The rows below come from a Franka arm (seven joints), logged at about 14 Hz.
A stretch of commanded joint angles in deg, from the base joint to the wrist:
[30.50 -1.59 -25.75 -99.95 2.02 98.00 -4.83]
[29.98 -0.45 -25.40 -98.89 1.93 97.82 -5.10]
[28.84 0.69 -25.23 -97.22 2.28 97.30 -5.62]
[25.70 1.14 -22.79 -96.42 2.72 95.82 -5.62]
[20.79 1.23 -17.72 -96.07 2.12 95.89 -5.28]
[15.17 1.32 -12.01 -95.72 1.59 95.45 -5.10]
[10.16 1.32 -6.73 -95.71 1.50 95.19 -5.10]
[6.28 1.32 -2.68 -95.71 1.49 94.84 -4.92]
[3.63 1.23 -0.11 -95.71 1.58 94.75 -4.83]
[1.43 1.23 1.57 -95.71 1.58 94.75 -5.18]
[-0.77 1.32 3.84 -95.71 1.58 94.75 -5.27]
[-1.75 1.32 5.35 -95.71 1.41 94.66 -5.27]
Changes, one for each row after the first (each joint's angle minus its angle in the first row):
[-0.52 1.14 0.35 1.06 -0.09 -0.18 -0.27]
[-1.66 2.28 0.52 2.73 0.26 -0.70 -0.79]
[-4.80 2.73 2.96 3.53 0.70 -2.18 -0.79]
[-9.71 2.82 8.03 3.88 0.10 -2.11 -0.45]
[-15.33 2.91 13.74 4.23 -0.43 -2.55 -0.27]
[-20.34 2.91 19.02 4.24 -0.52 -2.81 -0.27]
[-24.22 2.91 23.07 4.24 -0.53 -3.16 -0.09]
[-26.87 2.82 25.64 4.24 -0.44 -3.25 0.00]
[-29.07 2.82 27.32 4.24 -0.44 -3.25 -0.35]
[-31.27 2.91 29.59 4.24 -0.44 -3.25 -0.44]
[-32.25 2.91 31.10 4.24 -0.61 -3.34 -0.44]

